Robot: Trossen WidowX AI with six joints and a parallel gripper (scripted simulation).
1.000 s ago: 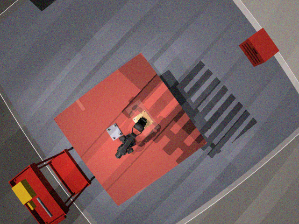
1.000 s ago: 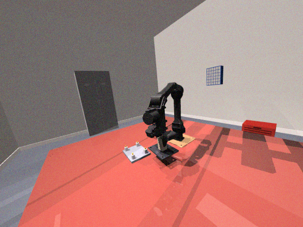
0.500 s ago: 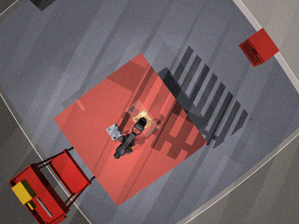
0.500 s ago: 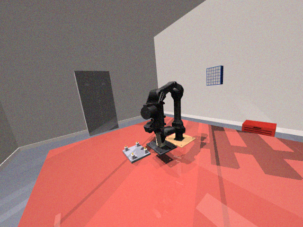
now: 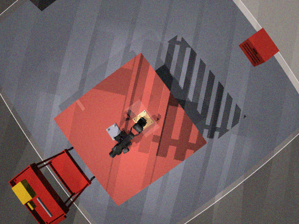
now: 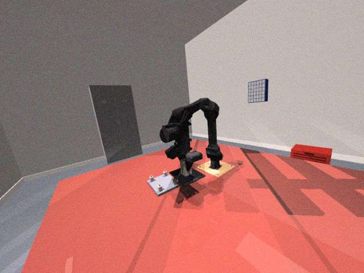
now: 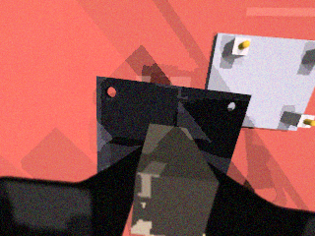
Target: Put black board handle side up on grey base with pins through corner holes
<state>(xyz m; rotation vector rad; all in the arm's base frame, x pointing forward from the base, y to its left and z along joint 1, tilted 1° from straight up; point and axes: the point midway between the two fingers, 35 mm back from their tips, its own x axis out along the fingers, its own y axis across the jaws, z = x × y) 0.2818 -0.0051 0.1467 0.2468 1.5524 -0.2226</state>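
My gripper tip is 3 cm short of the grey base, 15 cm to the left of it and 11 cm above it. The rest, counted from my gripper tip: black board 1 cm below.
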